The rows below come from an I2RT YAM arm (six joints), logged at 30 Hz.
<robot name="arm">
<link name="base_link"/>
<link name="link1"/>
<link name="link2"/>
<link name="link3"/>
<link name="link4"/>
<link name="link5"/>
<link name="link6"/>
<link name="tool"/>
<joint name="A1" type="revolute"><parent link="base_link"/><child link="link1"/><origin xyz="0.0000 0.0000 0.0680"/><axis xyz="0 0 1"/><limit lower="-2.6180" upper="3.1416"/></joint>
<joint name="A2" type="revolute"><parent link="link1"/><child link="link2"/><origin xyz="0.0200 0.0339 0.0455" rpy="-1.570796 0.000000 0.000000"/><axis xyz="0 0 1"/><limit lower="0.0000" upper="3.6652"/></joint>
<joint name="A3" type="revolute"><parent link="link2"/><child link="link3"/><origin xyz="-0.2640 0.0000 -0.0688" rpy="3.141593 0.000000 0.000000"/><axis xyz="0 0 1"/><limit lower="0.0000" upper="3.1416"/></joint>
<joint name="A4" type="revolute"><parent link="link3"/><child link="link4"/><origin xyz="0.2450 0.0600 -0.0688"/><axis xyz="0 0 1"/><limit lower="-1.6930" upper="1.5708"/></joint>
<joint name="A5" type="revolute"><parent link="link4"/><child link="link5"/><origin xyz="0.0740 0.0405 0.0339" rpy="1.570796 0.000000 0.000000"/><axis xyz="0 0 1"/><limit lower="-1.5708" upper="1.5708"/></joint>
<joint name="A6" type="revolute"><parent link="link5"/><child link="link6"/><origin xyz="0.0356 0.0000 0.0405" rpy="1.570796 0.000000 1.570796"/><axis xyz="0 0 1"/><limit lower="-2.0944" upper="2.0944"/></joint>
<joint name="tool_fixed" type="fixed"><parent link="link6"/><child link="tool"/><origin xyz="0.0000 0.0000 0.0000" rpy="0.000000 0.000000 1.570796"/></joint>
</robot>
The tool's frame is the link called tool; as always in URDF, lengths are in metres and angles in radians.
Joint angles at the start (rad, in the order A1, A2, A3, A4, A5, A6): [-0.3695 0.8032 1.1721 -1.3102 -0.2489 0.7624]
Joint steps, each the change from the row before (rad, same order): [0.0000 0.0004 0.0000 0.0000 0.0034 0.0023]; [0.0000 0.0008 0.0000 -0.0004 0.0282 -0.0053]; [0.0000 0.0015 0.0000 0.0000 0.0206 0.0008]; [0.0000 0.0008 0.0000 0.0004 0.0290 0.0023]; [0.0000 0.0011 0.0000 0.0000 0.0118 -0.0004]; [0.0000 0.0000 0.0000 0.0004 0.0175 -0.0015]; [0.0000 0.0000 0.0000 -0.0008 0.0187 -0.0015]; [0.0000 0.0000 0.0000 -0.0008 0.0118 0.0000]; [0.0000 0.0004 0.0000 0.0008 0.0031 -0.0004]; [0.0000 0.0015 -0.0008 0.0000 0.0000 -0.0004]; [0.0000 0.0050 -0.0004 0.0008 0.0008 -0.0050]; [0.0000 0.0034 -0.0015 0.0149 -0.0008 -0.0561]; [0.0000 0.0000 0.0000 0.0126 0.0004 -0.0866]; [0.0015 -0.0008 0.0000 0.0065 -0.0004 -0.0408]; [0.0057 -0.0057 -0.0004 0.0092 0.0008 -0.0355]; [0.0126 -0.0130 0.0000 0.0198 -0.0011 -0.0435]
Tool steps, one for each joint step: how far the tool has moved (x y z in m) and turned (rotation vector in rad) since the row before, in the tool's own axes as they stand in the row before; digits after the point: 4 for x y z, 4 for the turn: [-0.0001 -0.0001 0.0001 0.0027 -0.0021 0.0024]; [-0.0008 -0.0007 0.0002 0.0212 -0.0186 -0.0050]; [-0.0007 -0.0004 0.0003 0.0159 -0.0131 0.0011]; [-0.0009 -0.0007 0.0002 0.0213 -0.0197 0.0024]; [-0.0004 -0.0002 0.0002 0.0093 -0.0074 -0.0002]; [-0.0005 -0.0004 0.0000 0.0124 -0.0124 -0.0016]; [-0.0004 -0.0005 0.0000 0.0141 -0.0123 -0.0014]; [-0.0002 -0.0004 0.0000 0.0091 -0.0075 0.0001]; [-0.0002 0.0000 0.0001 0.0020 -0.0024 -0.0004]; [-0.0001 0.0000 0.0005 0.0016 0.0017 -0.0002]; [-0.0007 0.0004 0.0012 0.0037 0.0028 -0.0045]; [-0.0015 0.0013 0.0011 -0.0072 -0.0069 -0.0571]; [-0.0011 0.0009 0.0000 -0.0073 -0.0102 -0.0879]; [-0.0004 0.0005 -0.0002 -0.0051 -0.0052 -0.0428]; [0.0003 0.0007 -0.0011 -0.0096 -0.0105 -0.0415]; [0.0006 0.0017 -0.0028 -0.0233 -0.0231 -0.0567]
